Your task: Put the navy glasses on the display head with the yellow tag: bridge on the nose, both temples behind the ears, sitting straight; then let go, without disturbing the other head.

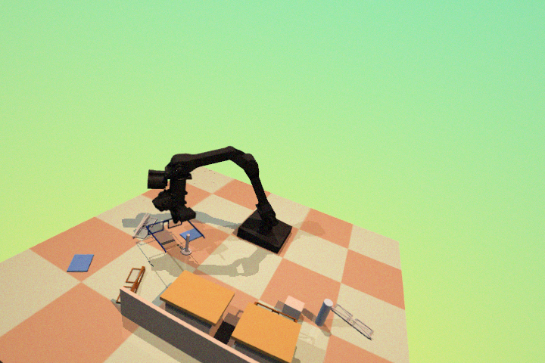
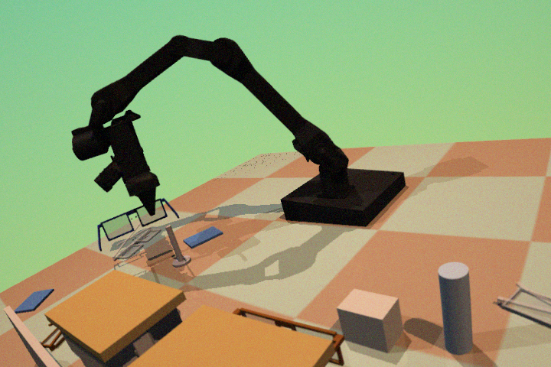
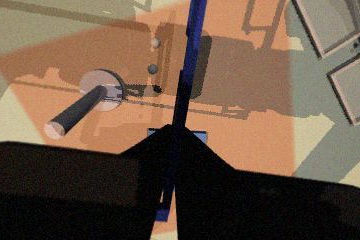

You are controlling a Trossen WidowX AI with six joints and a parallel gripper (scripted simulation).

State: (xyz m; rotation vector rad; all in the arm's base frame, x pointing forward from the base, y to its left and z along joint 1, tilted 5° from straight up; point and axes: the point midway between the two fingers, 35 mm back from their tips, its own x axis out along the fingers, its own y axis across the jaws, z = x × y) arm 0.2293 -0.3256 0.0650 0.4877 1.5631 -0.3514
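Right now the grey post stand is 8 cm below my gripper tip, 7 cm to the left of it and 2 cm ahead of it. From my gripper tip the other things lie so: low wall: 38 cm ahead, 34 cm to the left, 4 cm below.
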